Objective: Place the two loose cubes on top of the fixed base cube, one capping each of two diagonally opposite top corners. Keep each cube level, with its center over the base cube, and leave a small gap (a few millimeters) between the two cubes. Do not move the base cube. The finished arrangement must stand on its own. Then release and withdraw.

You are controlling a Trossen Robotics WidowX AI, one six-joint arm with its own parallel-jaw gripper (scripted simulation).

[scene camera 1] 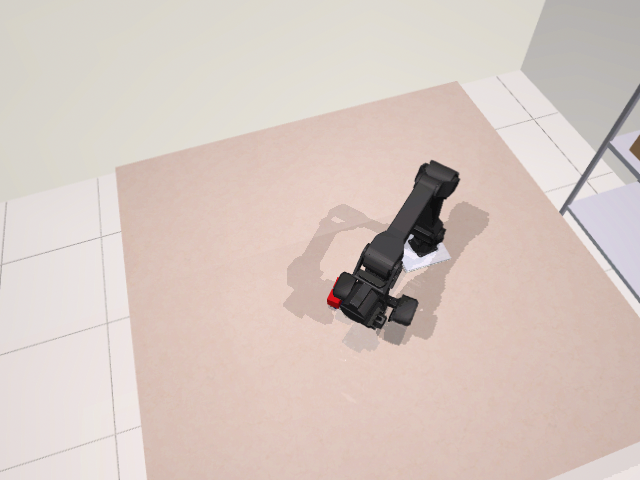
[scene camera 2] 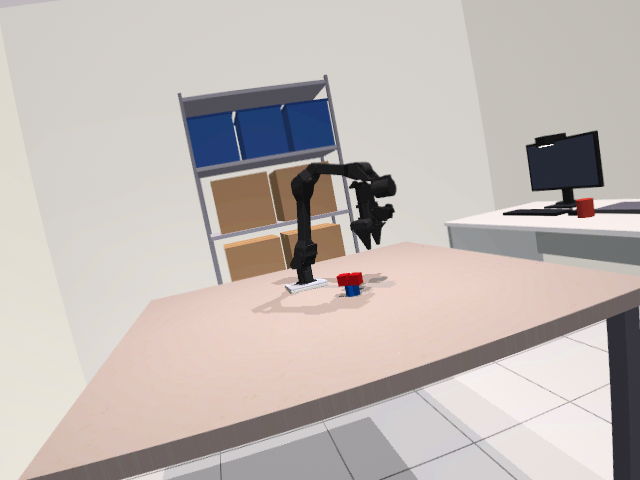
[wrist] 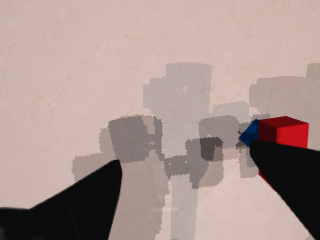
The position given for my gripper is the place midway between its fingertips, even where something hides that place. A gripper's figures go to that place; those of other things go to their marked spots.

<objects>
My gripper point(wrist: 185, 157) is 0.11 m from the lens. A red cube point(wrist: 286, 130): 0.21 m from the lens.
</objects>
